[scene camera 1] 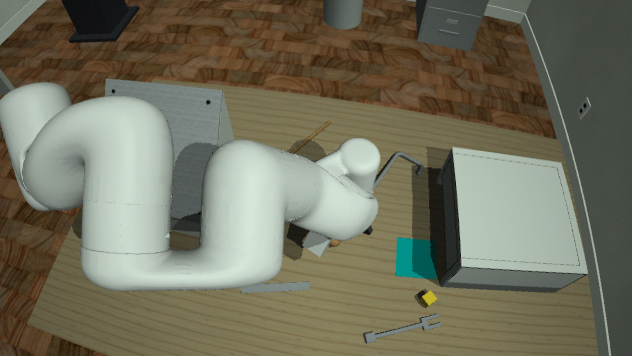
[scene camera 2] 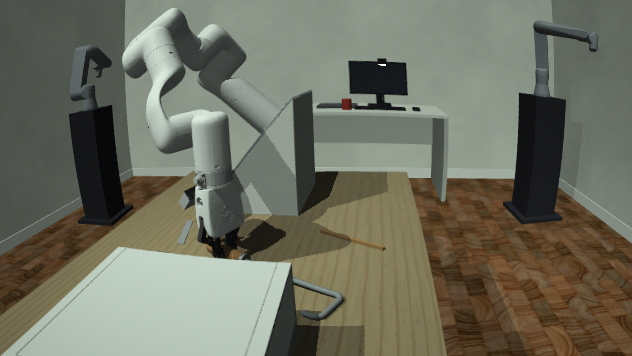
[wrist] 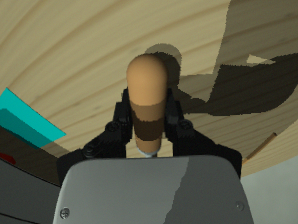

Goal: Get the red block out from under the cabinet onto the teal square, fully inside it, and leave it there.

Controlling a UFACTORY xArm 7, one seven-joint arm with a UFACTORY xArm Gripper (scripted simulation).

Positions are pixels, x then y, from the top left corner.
Labels:
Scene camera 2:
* gripper: 226,259
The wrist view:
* gripper: 147,99
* hook tool: 147,75

